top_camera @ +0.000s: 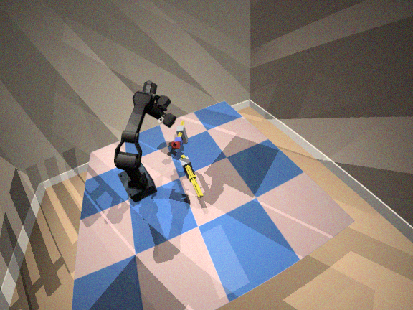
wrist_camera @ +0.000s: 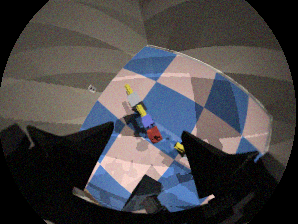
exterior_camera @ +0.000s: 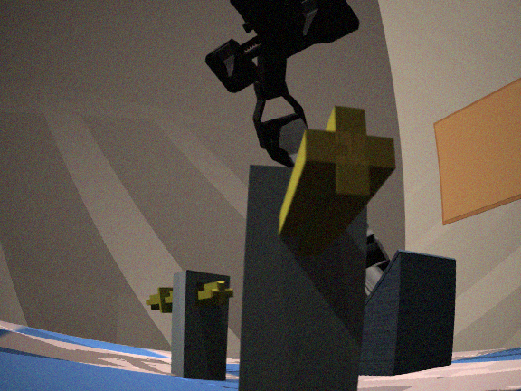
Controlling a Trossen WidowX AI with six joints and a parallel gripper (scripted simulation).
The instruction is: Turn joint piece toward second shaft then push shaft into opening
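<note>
Right now my gripper tip is 190 mm above the red joint piece, 10 mm to the right of it and 10 mm past it.
</note>
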